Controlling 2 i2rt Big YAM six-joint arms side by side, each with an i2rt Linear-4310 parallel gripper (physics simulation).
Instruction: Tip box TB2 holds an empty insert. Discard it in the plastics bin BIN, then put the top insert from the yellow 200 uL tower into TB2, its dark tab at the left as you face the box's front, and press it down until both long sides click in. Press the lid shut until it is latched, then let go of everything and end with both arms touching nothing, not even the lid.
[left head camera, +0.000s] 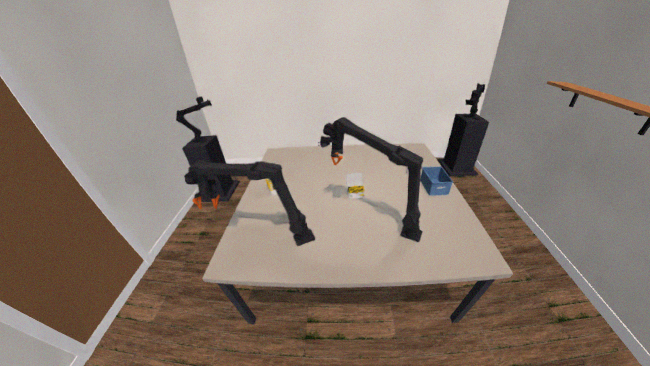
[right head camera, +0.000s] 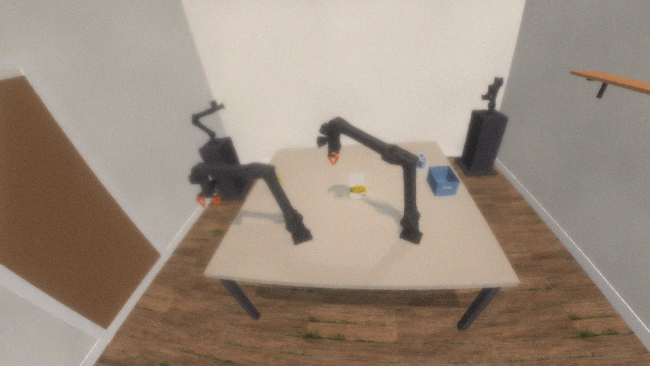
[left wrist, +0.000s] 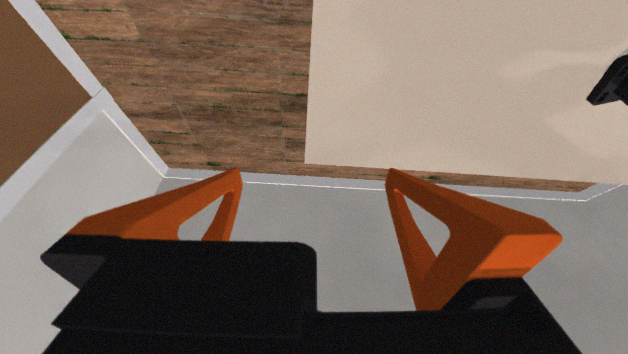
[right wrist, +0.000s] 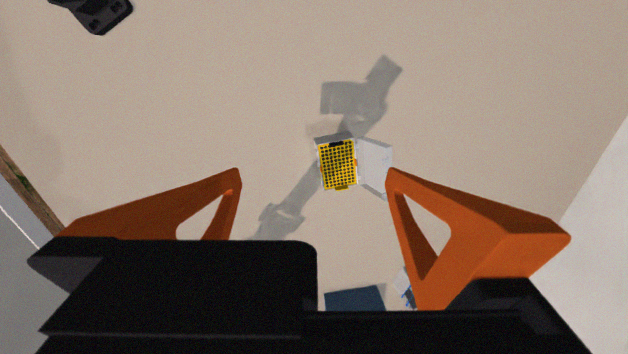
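Where they show: left gripper, fingertip midpoint: (left head camera: 208, 208) (right head camera: 210, 207) (left wrist: 313, 176); right gripper, fingertip midpoint: (left head camera: 335, 160) (right head camera: 334, 160) (right wrist: 313, 176); left arm's base, link origin: (left head camera: 304, 238) (right head camera: 302, 237); right arm's base, link origin: (left head camera: 411, 234) (right head camera: 411, 236).
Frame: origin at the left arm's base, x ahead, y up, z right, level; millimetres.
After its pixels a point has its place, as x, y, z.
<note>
Box TB2 (left head camera: 356, 195) @[183, 26, 471] (right head camera: 358, 195) @[183, 28, 472] stands at mid-table with its lid (left head camera: 354, 178) @[291, 97, 514] (right head camera: 356, 178) @[292, 97, 510] (right wrist: 374, 162) @[293, 89, 500] open at the back. A yellow insert (left head camera: 356, 189) @[226, 43, 495] (right head camera: 358, 189) @[221, 49, 491] (right wrist: 338, 165) @[223, 49, 486] lies in it, dark tab at the upper end in the right wrist view; whether both long sides are clicked in cannot be told. The yellow tower (left head camera: 270, 185) (right head camera: 281, 181) is mostly hidden behind the left arm. The blue bin BIN (left head camera: 435, 190) @[-67, 48, 1000] (right head camera: 445, 192) @[-80, 32, 1029] (right wrist: 355, 298) @[52, 37, 1009] stands at the right. My right gripper (left head camera: 336, 163) @[207, 351, 327] (right head camera: 333, 163) @[207, 351, 327] (right wrist: 313, 176) @[207, 351, 327] is open, high above the table. My left gripper (left head camera: 206, 205) @[231, 252, -488] (right head camera: 209, 204) @[231, 252, -488] (left wrist: 313, 176) @[231, 252, -488] is open, beyond the left edge.
The table (left head camera: 350, 250) @[-207, 0, 210] (right head camera: 350, 250) @[-212, 0, 234] (left wrist: 425, 100) @[55, 0, -344] carries both arm bases near its front. A small white and blue object (right head camera: 422, 161) @[218, 124, 1049] (right wrist: 406, 287) @[233, 60, 1028] stands behind the bin. Two dark pedestals (left head camera: 466, 142) (right head camera: 486, 140) with small arms stand beyond the table; the right arm's shadow falls near TB2.
</note>
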